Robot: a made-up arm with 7 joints. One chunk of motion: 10 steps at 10 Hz.
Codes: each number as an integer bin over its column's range. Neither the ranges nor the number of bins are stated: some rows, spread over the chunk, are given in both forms.
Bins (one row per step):
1: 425 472 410 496 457 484 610
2: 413 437 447 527 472 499 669
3: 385 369 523 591 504 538 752
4: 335 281 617 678 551 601 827
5: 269 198 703 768 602 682 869
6: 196 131 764 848 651 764 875
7: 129 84 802 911 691 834 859
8: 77 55 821 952 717 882 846
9: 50 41 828 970 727 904 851
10: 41 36 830 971 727 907 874
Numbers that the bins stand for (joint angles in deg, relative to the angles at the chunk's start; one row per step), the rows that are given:
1: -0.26 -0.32 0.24 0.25 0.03 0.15 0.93
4: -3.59 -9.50 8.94 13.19 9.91 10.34 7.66
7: -11.22 -18.96 16.72 29.75 24.63 30.63 8.66
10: -14.48 -21.27 17.89 34.01 28.41 36.99 9.12
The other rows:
2: -0.70 -2.00 1.79 2.45 1.61 1.46 2.76
3: -1.74 -5.27 4.99 7.00 4.97 4.85 5.34
5: -6.04 -13.49 12.56 19.58 15.27 17.39 8.97
6: -8.74 -16.71 15.12 25.27 20.42 24.53 9.15
8: -13.15 -20.36 17.52 32.66 27.36 34.81 8.25
9: -14.15 -21.03 17.81 33.94 28.41 36.73 8.41

